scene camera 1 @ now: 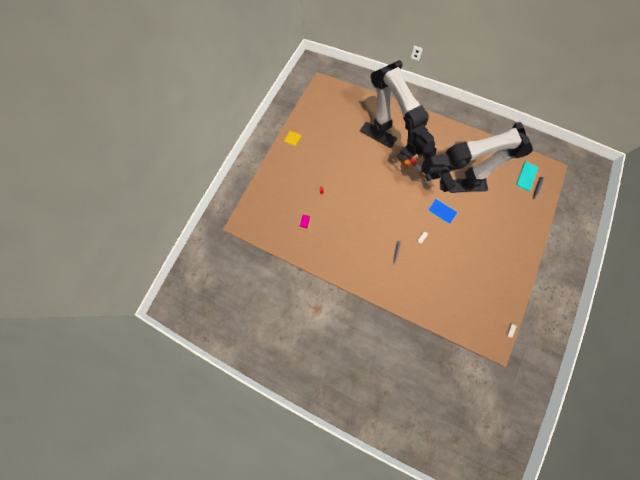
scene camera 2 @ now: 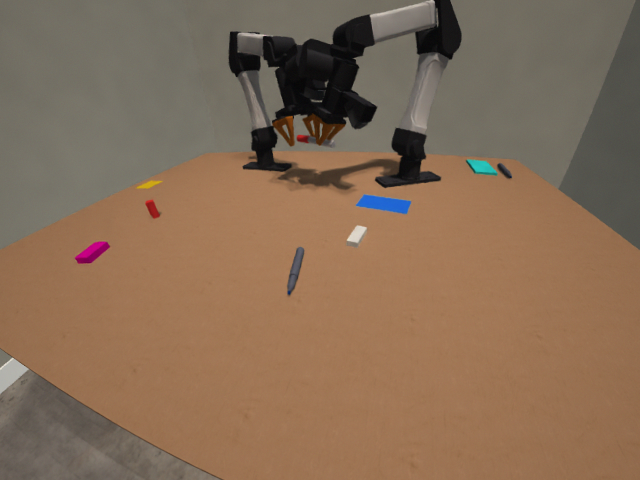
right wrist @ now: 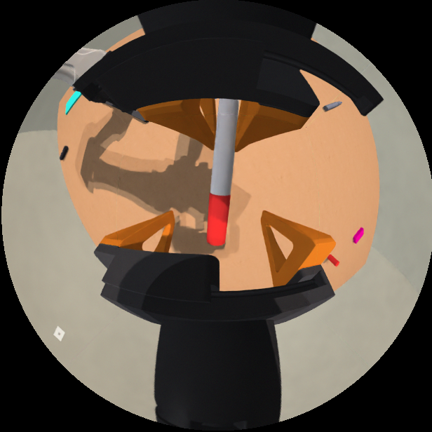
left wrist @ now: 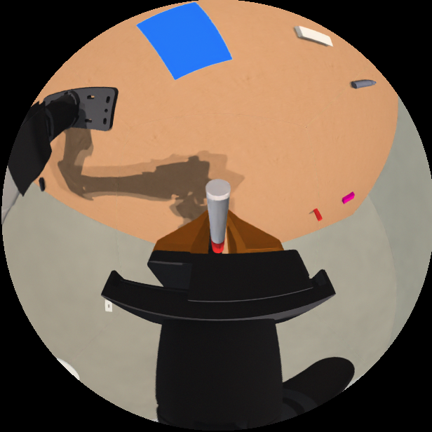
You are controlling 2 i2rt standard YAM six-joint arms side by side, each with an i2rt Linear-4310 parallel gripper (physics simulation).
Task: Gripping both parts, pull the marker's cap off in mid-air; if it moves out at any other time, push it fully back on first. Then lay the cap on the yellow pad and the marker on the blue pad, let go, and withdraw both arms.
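Frame: origin at the left arm's base, x ahead, y left, z up, level; metres.
Where they show: left gripper, fingertip midpoint: (scene camera 1: 421, 173) (scene camera 2: 320, 144); right gripper, fingertip midpoint: (scene camera 1: 412, 162) (scene camera 2: 304, 143); left arm's base at its link origin: (scene camera 1: 467, 185) (scene camera 2: 408, 180); right arm's base at its link origin: (scene camera 1: 378, 135) (scene camera 2: 266, 167).
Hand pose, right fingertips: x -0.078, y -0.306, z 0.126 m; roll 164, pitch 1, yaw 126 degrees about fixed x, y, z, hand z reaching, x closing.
Each offset is from my right fingertips to the top centre of the thing.
The grey marker @(dx +0.040, dy +0.025, dz +0.021 m) (scene camera 2: 328, 142) (left wrist: 218, 215) (right wrist: 224, 165) is held in mid-air, about level. Its red cap @(dx +0.001, dy +0.001, dz +0.022 m) (scene camera 1: 413, 161) (scene camera 2: 302, 138) (left wrist: 217, 247) (right wrist: 218, 220) is on its end, with no gap visible. My left gripper (left wrist: 217, 214) (right wrist: 224, 144) is shut on the grey body. My right gripper (right wrist: 217, 215) is open, its fingers apart on either side of the cap and not touching it in the right wrist view. The yellow pad @(dx -0.268, dy -0.596, dz -0.125 m) (scene camera 1: 292, 138) (scene camera 2: 149, 184) lies at the left. The blue pad @(dx +0.209, dy +0.159, dz -0.125 m) (scene camera 1: 442, 211) (scene camera 2: 383, 204) (left wrist: 185, 40) lies near the left arm's base.
On the table lie a loose red cylinder @(dx +0.072, dy -0.445, dz -0.078 m) (scene camera 1: 321, 190) (scene camera 2: 152, 209), a magenta block @(dx +0.227, dy -0.535, dz -0.111 m) (scene camera 1: 305, 221) (scene camera 2: 93, 252), white blocks @(dx +0.341, dy +0.038, dz -0.114 m) (scene camera 1: 422, 237) @(dx +0.796, dy +0.397, dz -0.114 m) (scene camera 1: 511, 330), a grey pen @(dx +0.408, dy -0.094, dz -0.111 m) (scene camera 1: 397, 251) (scene camera 2: 295, 271), a cyan block @(dx +0.040, dy +0.630, dz -0.118 m) (scene camera 1: 527, 176) (scene camera 2: 481, 167) and a dark pen @(dx +0.113, dy +0.668, dz -0.108 m) (scene camera 1: 538, 187). The two wrists are close together.
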